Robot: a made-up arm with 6 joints. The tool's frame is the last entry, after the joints.
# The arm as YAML. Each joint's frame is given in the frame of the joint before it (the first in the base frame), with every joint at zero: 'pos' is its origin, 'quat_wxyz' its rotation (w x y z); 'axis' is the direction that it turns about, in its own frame. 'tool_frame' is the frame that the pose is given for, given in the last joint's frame.
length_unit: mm
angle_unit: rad
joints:
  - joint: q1
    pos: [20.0, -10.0, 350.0]
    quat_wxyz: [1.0, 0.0, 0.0, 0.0]
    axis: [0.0, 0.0, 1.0]
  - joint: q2
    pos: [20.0, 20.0, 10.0]
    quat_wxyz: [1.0, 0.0, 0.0, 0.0]
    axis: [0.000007, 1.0, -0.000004]
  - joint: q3
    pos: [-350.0, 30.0, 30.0]
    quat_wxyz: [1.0, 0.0, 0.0, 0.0]
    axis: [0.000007, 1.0, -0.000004]
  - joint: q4
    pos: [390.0, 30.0, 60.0]
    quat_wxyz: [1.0, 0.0, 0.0, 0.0]
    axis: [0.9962, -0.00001, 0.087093]
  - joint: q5
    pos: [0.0, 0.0, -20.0]
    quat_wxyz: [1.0, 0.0, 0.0, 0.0]
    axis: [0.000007, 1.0, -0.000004]
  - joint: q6
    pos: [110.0, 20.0, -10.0]
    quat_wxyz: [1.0, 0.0, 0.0, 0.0]
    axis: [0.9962, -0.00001, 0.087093]
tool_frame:
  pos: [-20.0, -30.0, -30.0]
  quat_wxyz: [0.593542, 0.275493, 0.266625, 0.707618]
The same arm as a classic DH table. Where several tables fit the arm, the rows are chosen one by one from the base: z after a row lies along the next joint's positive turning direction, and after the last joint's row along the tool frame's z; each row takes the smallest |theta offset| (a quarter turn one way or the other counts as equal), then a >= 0, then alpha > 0; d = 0 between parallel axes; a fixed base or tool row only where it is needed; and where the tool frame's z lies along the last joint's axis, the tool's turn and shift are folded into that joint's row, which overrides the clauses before.
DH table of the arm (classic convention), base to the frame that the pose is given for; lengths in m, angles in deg. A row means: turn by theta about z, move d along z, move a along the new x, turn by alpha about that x. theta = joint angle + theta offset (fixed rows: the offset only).
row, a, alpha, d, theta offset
base (fixed), 0.0224, 0.00, 0.0000, -26.57
q1, 0.0200, -90.00, 0.3600, 26.57
q2, -0.3513, 0.00, 0.0000, 4.90
q3, -0.0258, 90.00, 0.0800, 80.10
q4, 0.0199, -90.00, 0.3920, 0.00
q5, 0.0195, 90.00, 0.0200, 0.00
q6, -0.0277, -40.07, 0.1223, 85.52
tool (fixed), 0.0000, 0.00, -0.0472, 12.26

